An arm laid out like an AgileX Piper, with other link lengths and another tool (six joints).
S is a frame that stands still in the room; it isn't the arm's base.
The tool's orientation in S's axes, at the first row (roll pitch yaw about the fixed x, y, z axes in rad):
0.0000, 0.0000, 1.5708
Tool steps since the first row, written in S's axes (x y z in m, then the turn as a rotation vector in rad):
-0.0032, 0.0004, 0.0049, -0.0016, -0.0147, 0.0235
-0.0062, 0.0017, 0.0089, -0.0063, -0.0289, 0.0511
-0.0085, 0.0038, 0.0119, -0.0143, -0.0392, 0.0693
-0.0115, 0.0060, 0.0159, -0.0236, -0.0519, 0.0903
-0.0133, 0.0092, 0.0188, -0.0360, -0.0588, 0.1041
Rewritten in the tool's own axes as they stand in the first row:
0.0004, 0.0032, 0.0049, -0.0147, 0.0016, 0.0235
0.0017, 0.0062, 0.0089, -0.0289, 0.0063, 0.0511
0.0038, 0.0085, 0.0119, -0.0392, 0.0143, 0.0693
0.0060, 0.0115, 0.0159, -0.0519, 0.0236, 0.0903
0.0092, 0.0133, 0.0188, -0.0588, 0.0360, 0.1041

